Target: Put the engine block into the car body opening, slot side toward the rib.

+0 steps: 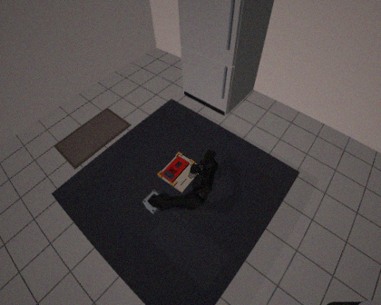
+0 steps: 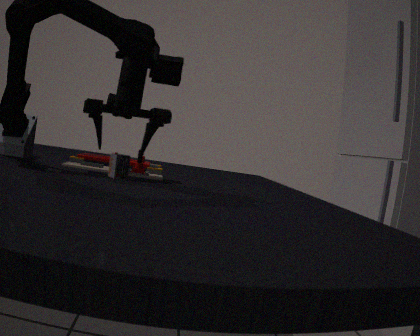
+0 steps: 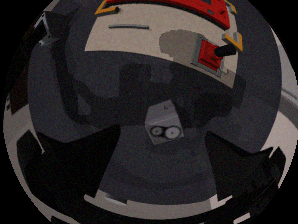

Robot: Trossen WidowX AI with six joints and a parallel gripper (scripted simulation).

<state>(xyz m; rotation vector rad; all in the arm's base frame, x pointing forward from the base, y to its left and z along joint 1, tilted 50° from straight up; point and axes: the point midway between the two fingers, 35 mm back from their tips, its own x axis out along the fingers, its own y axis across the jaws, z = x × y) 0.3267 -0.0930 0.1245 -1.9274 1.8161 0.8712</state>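
Now: gripper tip 3 cm above the grey engine block and 1 cm to the right of it.
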